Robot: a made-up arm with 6 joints.
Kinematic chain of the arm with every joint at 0, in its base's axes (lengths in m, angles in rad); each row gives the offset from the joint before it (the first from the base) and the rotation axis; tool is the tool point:
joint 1: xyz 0 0 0.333 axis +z
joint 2: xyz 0 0 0 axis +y
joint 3: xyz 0 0 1.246 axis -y
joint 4: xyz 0 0 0 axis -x
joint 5: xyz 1.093 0 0 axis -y
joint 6: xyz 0 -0.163 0 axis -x
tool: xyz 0 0 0
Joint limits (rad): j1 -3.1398..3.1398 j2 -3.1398..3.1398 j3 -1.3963..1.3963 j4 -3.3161..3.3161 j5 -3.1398..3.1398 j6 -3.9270..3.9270
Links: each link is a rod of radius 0.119 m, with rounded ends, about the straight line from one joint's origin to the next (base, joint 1, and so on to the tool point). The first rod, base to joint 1, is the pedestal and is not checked.
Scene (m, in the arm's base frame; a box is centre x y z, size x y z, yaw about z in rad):
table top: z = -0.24
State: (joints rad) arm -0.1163 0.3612 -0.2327 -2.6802 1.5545 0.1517
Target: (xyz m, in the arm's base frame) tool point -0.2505 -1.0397 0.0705
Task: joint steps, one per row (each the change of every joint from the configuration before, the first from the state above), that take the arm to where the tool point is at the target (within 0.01 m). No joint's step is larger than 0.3 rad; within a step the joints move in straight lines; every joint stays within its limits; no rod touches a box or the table.
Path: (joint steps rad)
1: -0.2586 0.0690 -0.0403 0.0304 0.0000 0.0000
2: -0.2586 0.0691 -0.0402 0.0305 0.0000 0.0000
3: -0.2586 0.0690 -0.0403 0.0304 0.0000 0.0000
4: -0.2586 0.0691 -0.0402 0.0305 0.0000 0.0000
5: -0.2586 0.0690 -0.0403 0.0304 0.0000 0.0000
6: -0.2586 0.0691 -0.0402 0.0304 0.0000 0.0000
7: -0.2587 0.0690 -0.0403 0.0305 0.0000 0.0000

